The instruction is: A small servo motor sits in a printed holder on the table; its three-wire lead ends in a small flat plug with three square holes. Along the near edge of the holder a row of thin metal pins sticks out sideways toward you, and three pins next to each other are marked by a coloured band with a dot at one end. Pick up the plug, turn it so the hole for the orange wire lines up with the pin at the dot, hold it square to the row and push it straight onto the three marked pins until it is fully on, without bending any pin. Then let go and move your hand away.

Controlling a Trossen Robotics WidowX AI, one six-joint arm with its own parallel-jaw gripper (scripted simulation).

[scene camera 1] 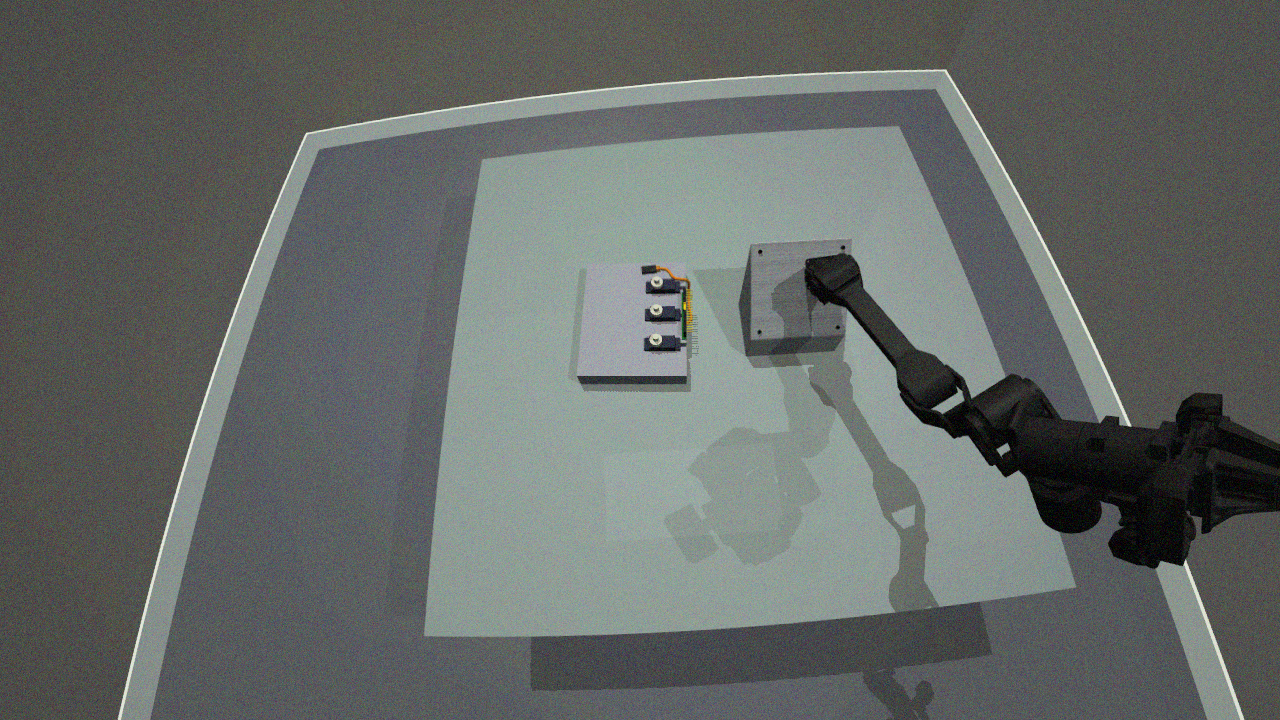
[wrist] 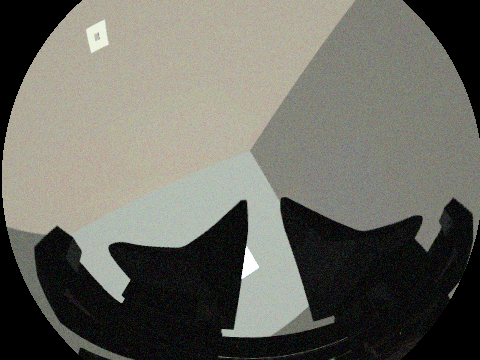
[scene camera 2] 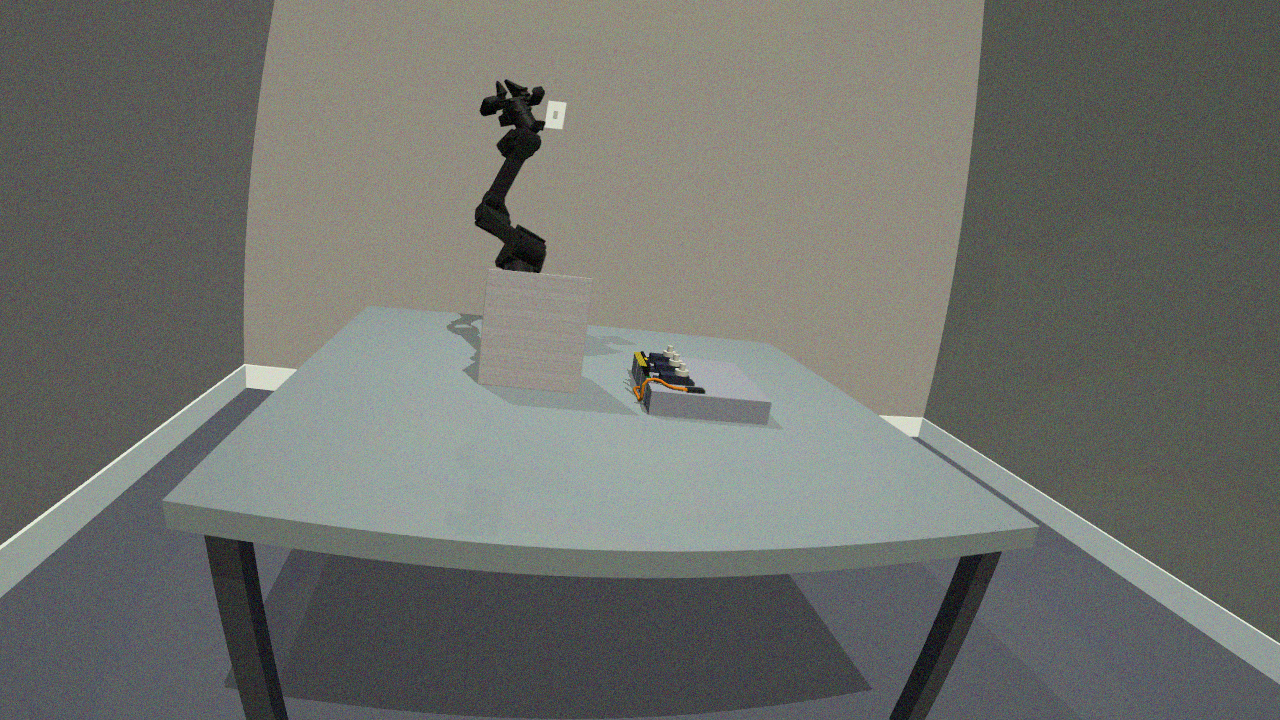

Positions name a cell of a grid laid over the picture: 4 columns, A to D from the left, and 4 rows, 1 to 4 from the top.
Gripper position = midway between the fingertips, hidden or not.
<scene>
In view: my gripper (scene camera 2: B1) and a grey printed holder (scene camera 1: B2).
My gripper is seen too in the wrist view (wrist: C3).
</scene>
